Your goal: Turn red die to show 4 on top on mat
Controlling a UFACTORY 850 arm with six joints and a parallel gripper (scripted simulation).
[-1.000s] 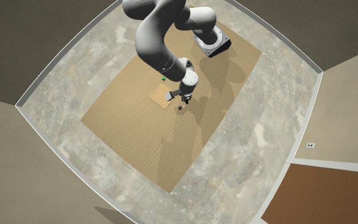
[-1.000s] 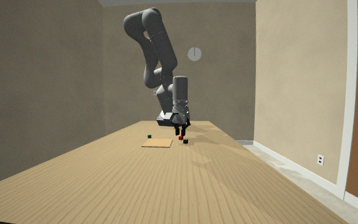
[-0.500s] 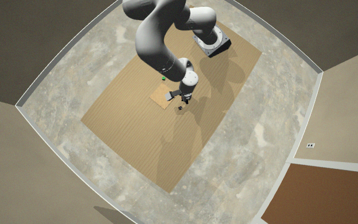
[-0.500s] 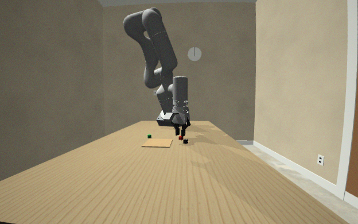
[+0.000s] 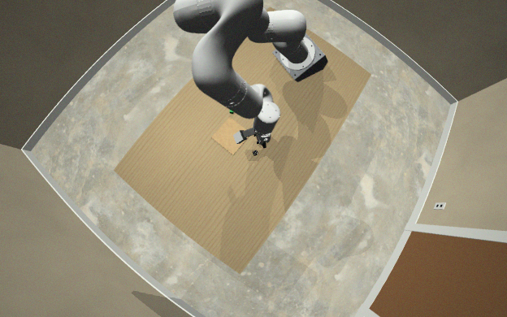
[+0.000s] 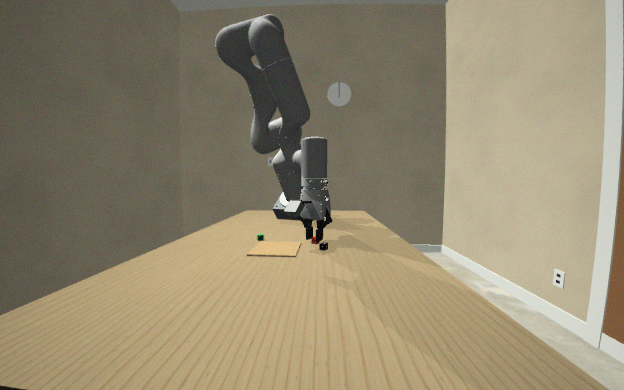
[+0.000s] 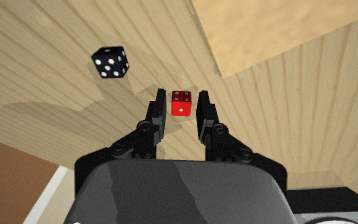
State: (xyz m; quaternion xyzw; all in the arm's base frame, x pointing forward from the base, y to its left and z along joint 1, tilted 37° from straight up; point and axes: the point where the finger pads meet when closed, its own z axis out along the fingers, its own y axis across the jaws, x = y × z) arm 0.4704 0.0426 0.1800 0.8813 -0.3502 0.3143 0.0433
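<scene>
My hand is 2 cm above the red die. The rest, counted from my hand: black die: 7 cm ahead, 1 cm to the left, 2 cm below; then green die: 9 cm behind, 18 cm to the right, 2 cm below; then tan mat: 3 cm ahead, 13 cm to the right, 3 cm below.
</scene>
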